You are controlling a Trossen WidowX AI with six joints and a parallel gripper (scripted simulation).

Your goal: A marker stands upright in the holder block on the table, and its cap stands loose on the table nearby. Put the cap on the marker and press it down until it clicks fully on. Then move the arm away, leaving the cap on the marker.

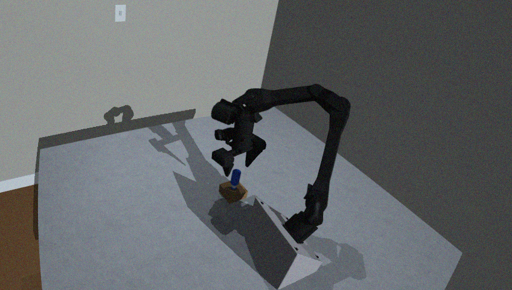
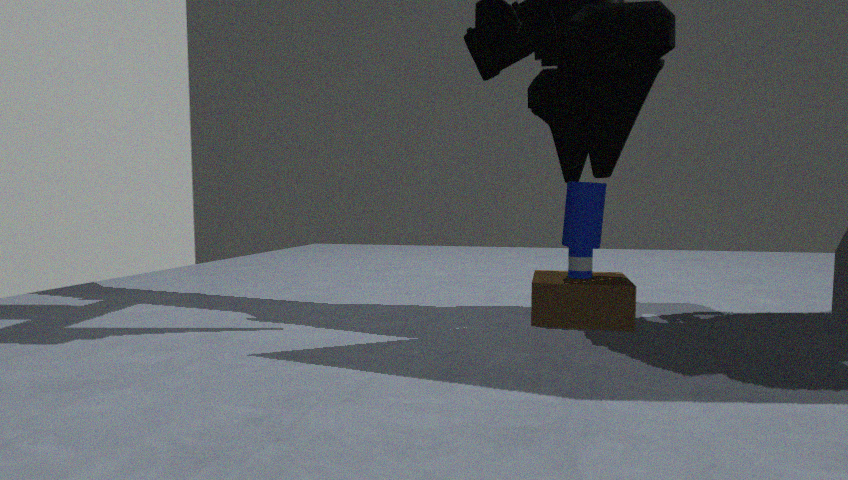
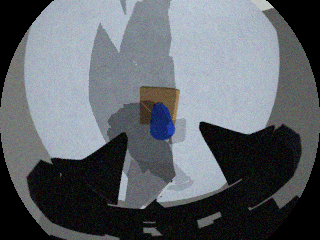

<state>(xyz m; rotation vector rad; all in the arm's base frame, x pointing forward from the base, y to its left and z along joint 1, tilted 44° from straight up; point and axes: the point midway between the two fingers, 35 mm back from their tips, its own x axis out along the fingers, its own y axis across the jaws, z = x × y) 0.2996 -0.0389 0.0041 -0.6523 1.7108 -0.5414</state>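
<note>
The blue cap is 30 mm below my gripper tip. The rest, counted from my gripper tip: brown holder block (90 mm below).
</note>
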